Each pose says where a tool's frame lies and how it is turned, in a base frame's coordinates. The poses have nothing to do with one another.
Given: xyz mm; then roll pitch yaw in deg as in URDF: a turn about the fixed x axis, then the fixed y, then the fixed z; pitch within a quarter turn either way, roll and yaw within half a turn.
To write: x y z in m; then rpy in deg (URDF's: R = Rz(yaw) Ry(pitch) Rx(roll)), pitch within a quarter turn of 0, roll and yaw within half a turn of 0. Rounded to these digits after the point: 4 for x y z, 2 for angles.
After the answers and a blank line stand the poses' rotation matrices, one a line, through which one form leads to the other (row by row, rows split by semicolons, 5 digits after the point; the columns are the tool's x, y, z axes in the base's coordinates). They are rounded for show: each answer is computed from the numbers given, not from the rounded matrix.
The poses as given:
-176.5 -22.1 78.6 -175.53 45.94 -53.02
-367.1 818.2 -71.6 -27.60 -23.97 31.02
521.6 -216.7 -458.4 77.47 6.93 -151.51
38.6 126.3 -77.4 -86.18 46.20 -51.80
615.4 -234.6 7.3 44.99 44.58 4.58
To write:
-0.1765 -0.0221 0.0786 -175.53 45.94 -53.02
-0.3671 0.8182 -0.0716 -27.60 -23.97 31.02
0.5216 -0.2167 -0.4584 77.47 6.93 -151.51
0.0386 0.1263 -0.0774 -86.18 46.20 -51.80
0.6154 -0.2346 0.0073 44.99 44.58 4.58

0.41832 -0.83011 -0.36870; -0.55553 -0.55497 0.61920; -0.71861 -0.05420 -0.69330
0.78308 -0.29539 -0.54729; 0.47089 0.85646 0.21150; 0.40626 -0.42334 0.80978
-0.87248 -0.00003 -0.48865; -0.47352 -0.24686 0.84548; -0.12066 0.96905 0.21537
0.42803 -0.39300 0.81385; -0.54393 0.60714 0.57925; -0.72176 -0.69061 0.04611
0.71000 0.43818 0.55128; 0.05688 0.74460 -0.66509; -0.70190 0.50356 0.50374

